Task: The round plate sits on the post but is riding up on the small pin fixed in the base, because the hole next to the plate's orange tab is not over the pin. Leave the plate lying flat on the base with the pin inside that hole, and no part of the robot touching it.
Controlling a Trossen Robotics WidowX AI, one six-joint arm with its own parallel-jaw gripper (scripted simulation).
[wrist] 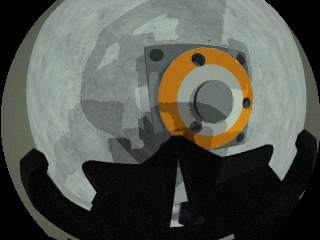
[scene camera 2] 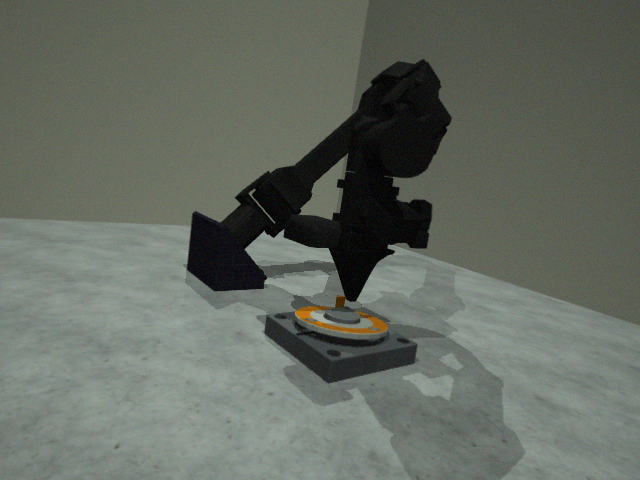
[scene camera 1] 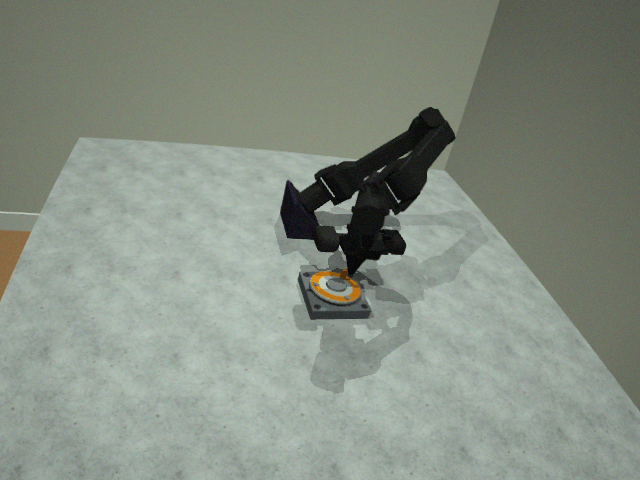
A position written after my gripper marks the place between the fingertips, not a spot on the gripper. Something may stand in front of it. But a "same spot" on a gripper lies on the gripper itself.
my gripper: wrist; scene camera 2 350, 300; scene camera 1
same spot on dark square base: (scene camera 1: 318, 308) = (scene camera 2: 338, 355)
same spot on my gripper: (wrist: 236, 189) = (scene camera 1: 355, 250)
